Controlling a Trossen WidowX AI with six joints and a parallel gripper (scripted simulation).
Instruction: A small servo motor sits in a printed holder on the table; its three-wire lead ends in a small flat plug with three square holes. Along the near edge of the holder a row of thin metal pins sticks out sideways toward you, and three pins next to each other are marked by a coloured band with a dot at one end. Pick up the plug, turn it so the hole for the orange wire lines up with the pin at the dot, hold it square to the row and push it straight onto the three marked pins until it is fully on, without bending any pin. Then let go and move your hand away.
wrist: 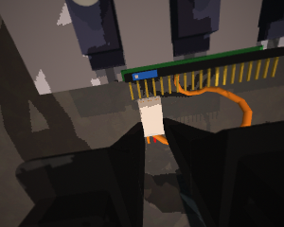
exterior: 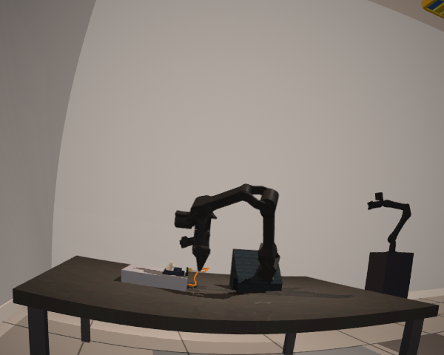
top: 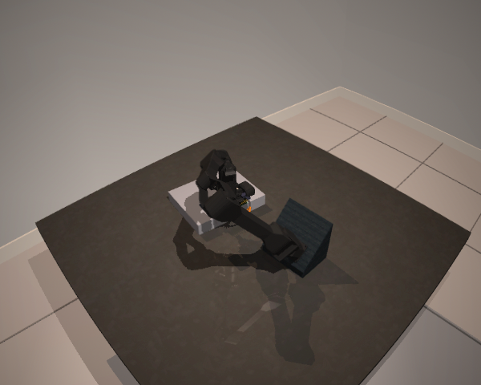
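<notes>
Right now the blue band is 4 cm ahead of my gripper tip. From my gripper tip the other things lie so: holder 20 cm ahead, 7 cm to the right, 5 cm below.
</notes>
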